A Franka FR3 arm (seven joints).
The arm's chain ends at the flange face. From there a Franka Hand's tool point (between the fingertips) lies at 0.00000 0.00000 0.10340 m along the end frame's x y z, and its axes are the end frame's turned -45 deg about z.
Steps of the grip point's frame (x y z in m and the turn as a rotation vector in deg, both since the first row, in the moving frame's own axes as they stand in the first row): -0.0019 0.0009 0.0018 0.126 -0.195 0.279; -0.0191 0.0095 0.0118 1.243 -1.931 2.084; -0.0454 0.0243 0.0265 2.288 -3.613 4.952; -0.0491 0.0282 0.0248 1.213 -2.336 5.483
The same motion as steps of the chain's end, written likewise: -0.0003 0.0019 0.0018 -0.049 -0.227 0.279; -0.0027 0.0194 0.0119 -0.486 -2.244 2.084; -0.0073 0.0479 0.0268 -0.937 -4.173 4.952; -0.0102 0.0534 0.0249 -0.794 -2.510 5.483
